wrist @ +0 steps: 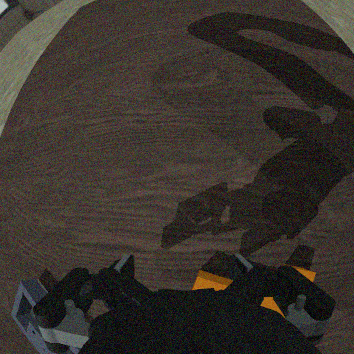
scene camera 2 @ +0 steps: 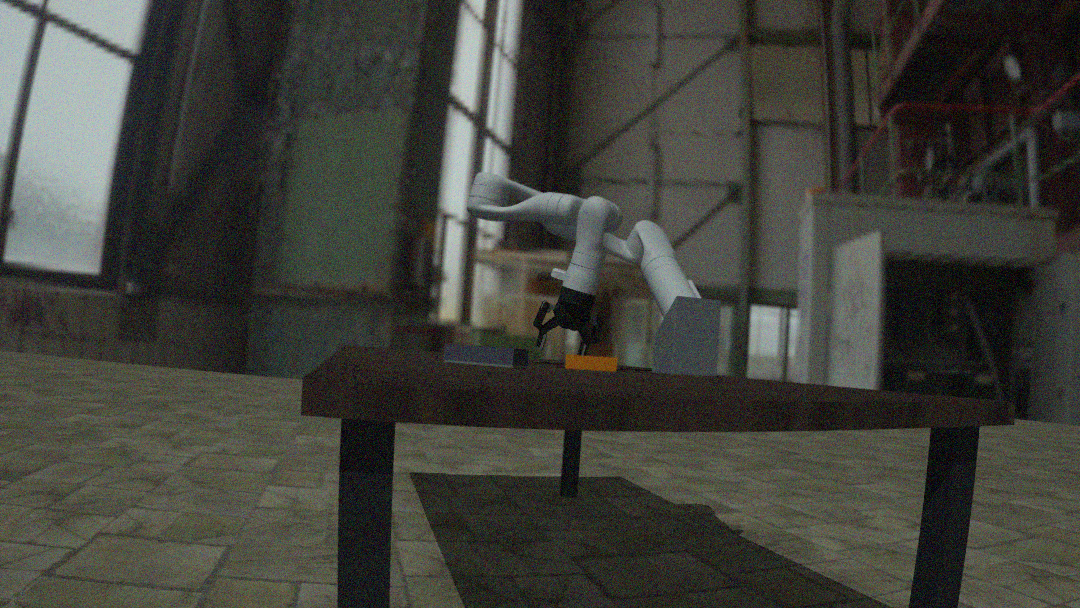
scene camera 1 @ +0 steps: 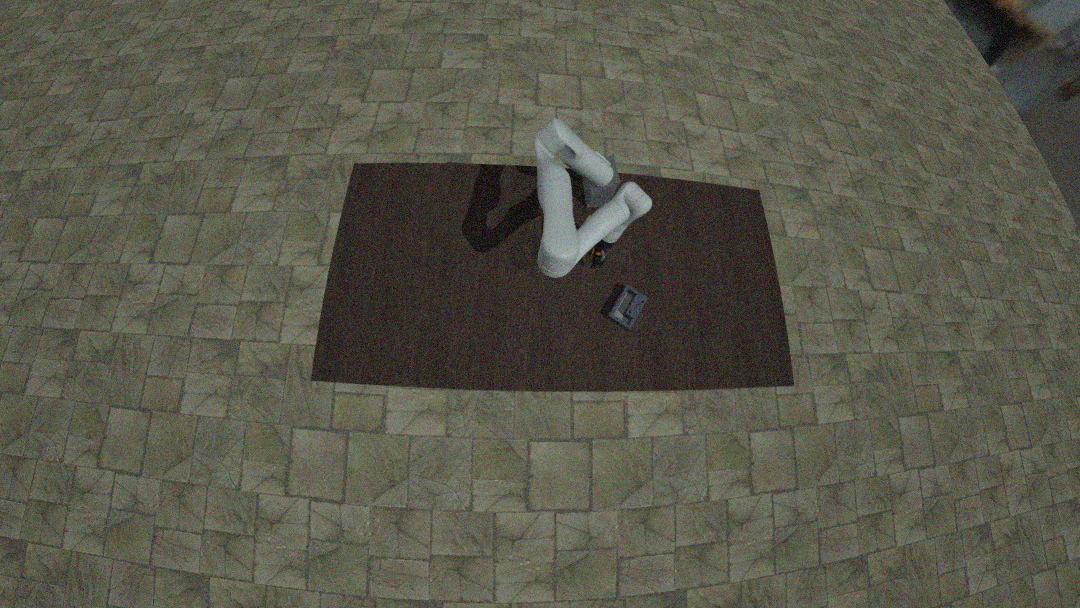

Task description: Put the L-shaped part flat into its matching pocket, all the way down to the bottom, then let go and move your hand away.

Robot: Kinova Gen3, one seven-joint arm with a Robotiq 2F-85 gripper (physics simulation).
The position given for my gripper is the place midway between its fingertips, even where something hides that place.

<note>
My gripper [scene camera 2: 559,354] is open, with nothing in its grasp. Also in view: an orange L-shaped part [scene camera 2: 596,363].
The orange L-shaped part also shows in the wrist view [wrist: 203,279]. My gripper also shows in the wrist view [wrist: 182,265].
</note>
